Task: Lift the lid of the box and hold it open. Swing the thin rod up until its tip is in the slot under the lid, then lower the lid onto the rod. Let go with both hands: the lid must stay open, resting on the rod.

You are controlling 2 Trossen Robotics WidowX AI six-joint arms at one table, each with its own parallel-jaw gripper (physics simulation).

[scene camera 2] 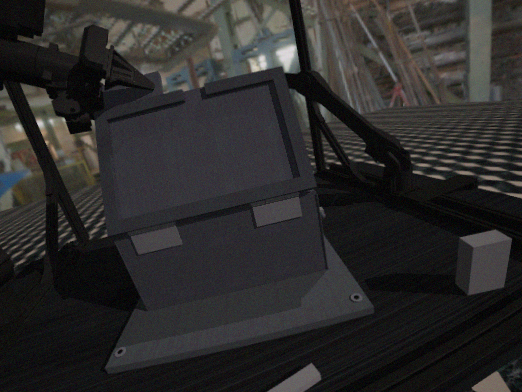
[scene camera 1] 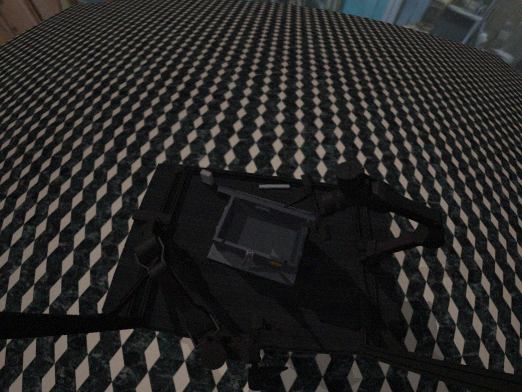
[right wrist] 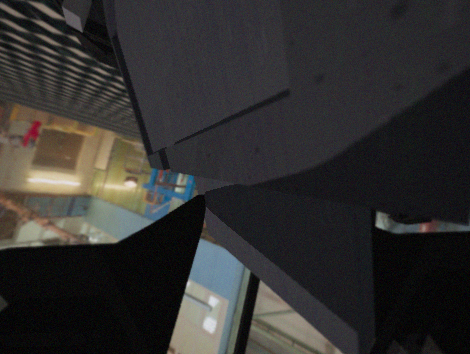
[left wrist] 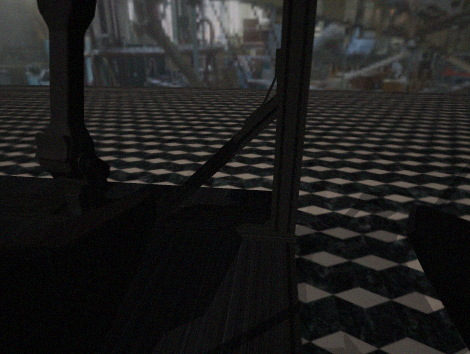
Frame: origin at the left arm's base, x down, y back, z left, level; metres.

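Where they show: left gripper, between the fingertips: (scene camera 1: 288, 349) (left wrist: 280, 210); right gripper, between the fingertips: (scene camera 2: 150, 95) (scene camera 1: 287, 216) (right wrist: 244, 199); left arm's base, origin of its link: (scene camera 2: 398, 188) (scene camera 1: 158, 233); right arm's base, origin of its link: (scene camera 2: 6, 319) (scene camera 1: 365, 259) (left wrist: 88, 207).
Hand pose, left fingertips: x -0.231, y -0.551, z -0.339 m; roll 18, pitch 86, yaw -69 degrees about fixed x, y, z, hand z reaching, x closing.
Observation:
Each offset is from my left fingertips to the top centre of the thing. "*": to the spot under its first point.
The grey box (scene camera 1: 258, 237) (scene camera 2: 220, 253) stands on its base plate @[* dx +0.238, dy +0.082, dz +0.554 m] (scene camera 2: 244, 323) in the middle of the dark table. Its lid (scene camera 1: 267, 203) (scene camera 2: 199, 149) (right wrist: 198, 70) is raised steeply on its hinges. My right gripper (scene camera 1: 314, 205) (scene camera 2: 109, 79) (right wrist: 244, 199) is shut on the lid's free edge at a corner and holds it up. My left gripper (scene camera 1: 151, 227) is open and empty at the table's left side, well away from the box; its wrist view shows only floor and frame posts. I cannot make out the thin rod in the dim box.
A pale strip @[dx +0.240, dy +0.068, dz +0.666 m] (scene camera 1: 273, 186) (scene camera 2: 295, 379) lies on the table behind the box. A small pale block @[dx +0.174, dy +0.398, dz +0.648 m] (scene camera 1: 206, 176) sits at the back left corner. Black frame posts (left wrist: 290, 123) (scene camera 2: 302, 58) rise from the table edges. Checkered floor (scene camera 1: 259, 78) surrounds the table.

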